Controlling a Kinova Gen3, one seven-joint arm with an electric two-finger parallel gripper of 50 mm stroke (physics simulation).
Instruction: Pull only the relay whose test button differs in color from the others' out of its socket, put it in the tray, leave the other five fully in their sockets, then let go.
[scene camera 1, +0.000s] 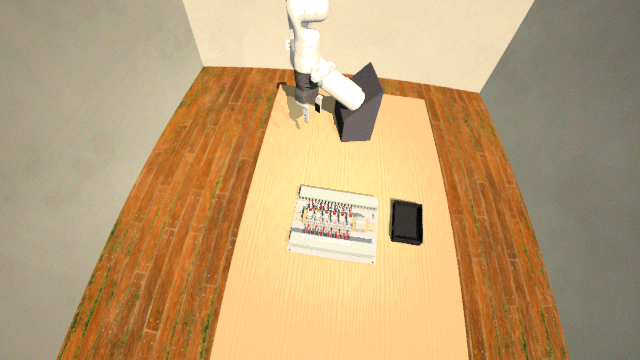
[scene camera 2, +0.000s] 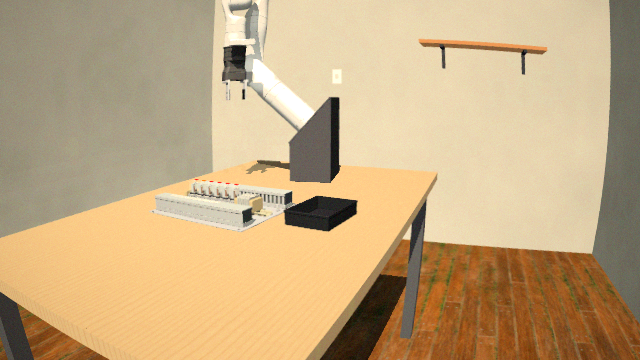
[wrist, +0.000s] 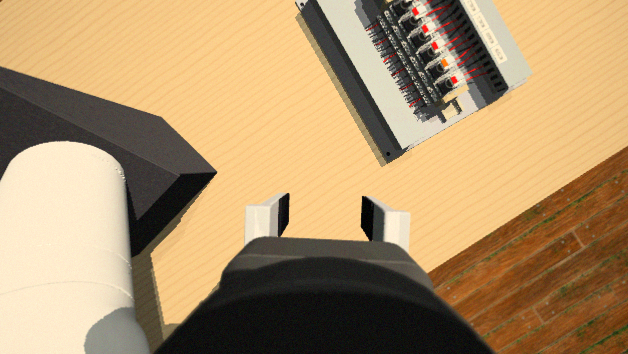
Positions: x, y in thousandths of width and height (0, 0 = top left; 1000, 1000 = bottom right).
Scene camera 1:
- my gripper: 488, 321
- panel: 465, 629
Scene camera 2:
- my gripper: 370, 276
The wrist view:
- my gripper: 518, 592
